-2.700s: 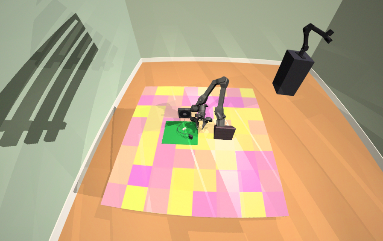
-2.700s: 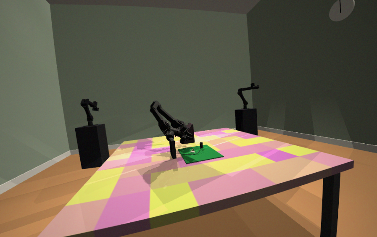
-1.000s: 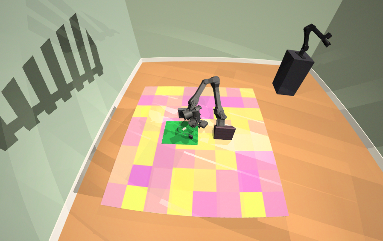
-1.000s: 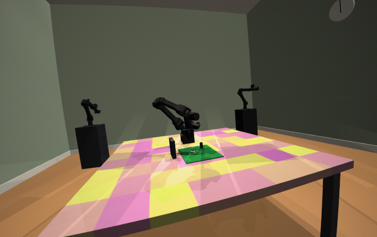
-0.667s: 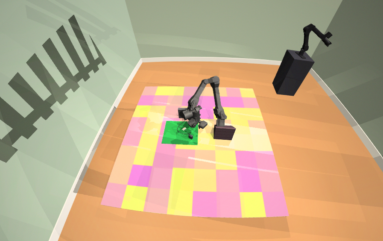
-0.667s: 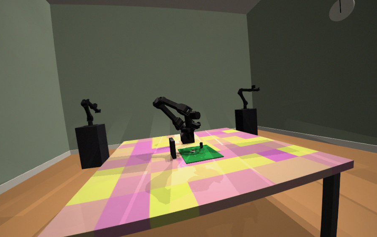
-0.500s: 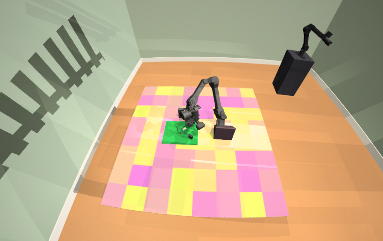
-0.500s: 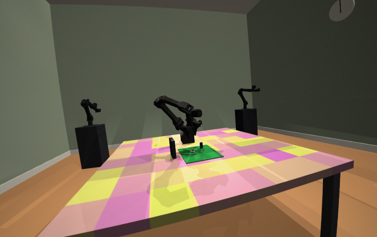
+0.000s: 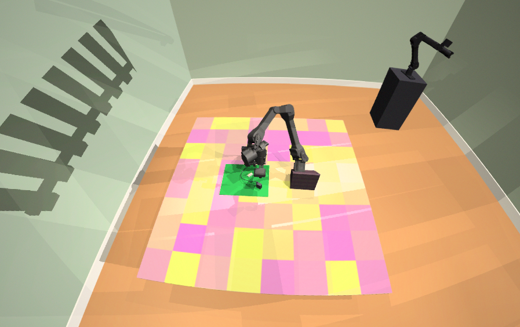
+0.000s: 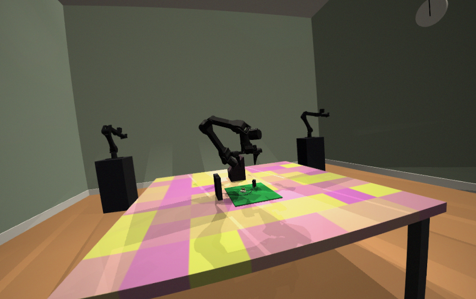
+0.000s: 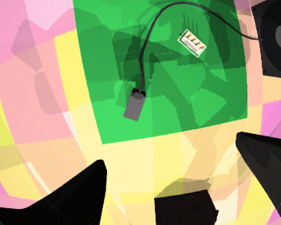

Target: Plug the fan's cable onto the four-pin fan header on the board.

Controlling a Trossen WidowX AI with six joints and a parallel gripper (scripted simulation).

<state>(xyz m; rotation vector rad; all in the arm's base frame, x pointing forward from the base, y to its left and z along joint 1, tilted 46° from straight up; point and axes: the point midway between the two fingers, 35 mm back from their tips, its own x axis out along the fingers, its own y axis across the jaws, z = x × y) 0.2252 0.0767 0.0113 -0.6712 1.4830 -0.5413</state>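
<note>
The dark plug lies 110 mm below my gripper tip, 30 mm to the left of it and 10 mm ahead of it. Round my gripper tip: green board 150 mm below, 110 mm ahead, 20 mm to the right; black fan 190 mm to the right, 90 mm ahead, 70 mm below.
</note>
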